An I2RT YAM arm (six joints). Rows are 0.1 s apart.
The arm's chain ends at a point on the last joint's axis. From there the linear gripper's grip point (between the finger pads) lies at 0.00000 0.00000 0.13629 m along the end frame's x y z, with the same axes.
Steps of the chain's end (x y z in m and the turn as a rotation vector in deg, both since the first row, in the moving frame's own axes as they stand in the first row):
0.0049, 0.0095, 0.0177, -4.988, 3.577, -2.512
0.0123, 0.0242, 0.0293, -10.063, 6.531, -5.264
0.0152, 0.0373, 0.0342, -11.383, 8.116, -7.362
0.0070, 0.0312, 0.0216, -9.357, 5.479, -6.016
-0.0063, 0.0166, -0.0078, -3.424, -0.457, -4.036
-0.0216, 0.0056, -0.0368, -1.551, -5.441, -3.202
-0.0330, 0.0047, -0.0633, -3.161, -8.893, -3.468
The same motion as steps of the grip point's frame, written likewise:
0.0136, 0.0212, 0.0169, -4.988, 3.577, -2.512
0.0288, 0.0472, 0.0263, -10.063, 6.531, -5.264
0.0360, 0.0628, 0.0302, -11.383, 8.116, -7.362
0.0211, 0.0526, 0.0192, -9.357, 5.479, -6.016
-0.0071, 0.0248, -0.0080, -3.424, -0.457, -4.036
-0.0344, 0.0096, -0.0375, -1.551, -5.441, -3.202
-0.0538, 0.0128, -0.0651, -3.161, -8.893, -3.468

